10 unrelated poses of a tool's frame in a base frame.
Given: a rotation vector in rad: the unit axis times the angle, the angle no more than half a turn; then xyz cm.
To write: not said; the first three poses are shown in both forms.
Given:
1: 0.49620, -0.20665, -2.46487, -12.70, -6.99, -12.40
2: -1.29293, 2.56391, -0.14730, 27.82, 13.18, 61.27
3: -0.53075, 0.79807, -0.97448, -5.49, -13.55, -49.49
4: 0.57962, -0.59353, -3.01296, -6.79, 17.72, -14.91
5: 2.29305, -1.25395, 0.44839, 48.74, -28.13, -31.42
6: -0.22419, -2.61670, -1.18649, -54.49, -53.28, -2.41
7: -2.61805, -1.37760, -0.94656, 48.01, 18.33, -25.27
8: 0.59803, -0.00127, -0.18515, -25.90, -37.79, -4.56
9: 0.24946, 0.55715, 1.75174, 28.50, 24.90, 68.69
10: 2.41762, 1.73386, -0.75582, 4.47, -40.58, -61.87
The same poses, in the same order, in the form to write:
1: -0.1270, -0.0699, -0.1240, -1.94, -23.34, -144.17
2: 0.2782, 0.1318, 0.6127, -178.29, 16.26, 126.23
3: -0.0549, -0.1355, -0.4949, -4.54, 52.42, -58.04
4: -0.0679, 0.1772, -0.1491, -22.91, -21.15, 176.65
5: 0.4874, -0.2813, -0.3142, 146.07, 3.02, 58.27
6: -0.5449, -0.5328, -0.0241, -129.98, -9.80, -165.63
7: 0.4801, 0.1833, -0.2527, -159.75, 29.86, -60.96
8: -0.2590, -0.3779, -0.0456, 34.09, -3.14, -9.97
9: 0.2850, 0.2490, 0.6869, -15.20, 26.80, 106.75
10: 0.0447, -0.4058, -0.6187, 159.11, -20.29, -75.07
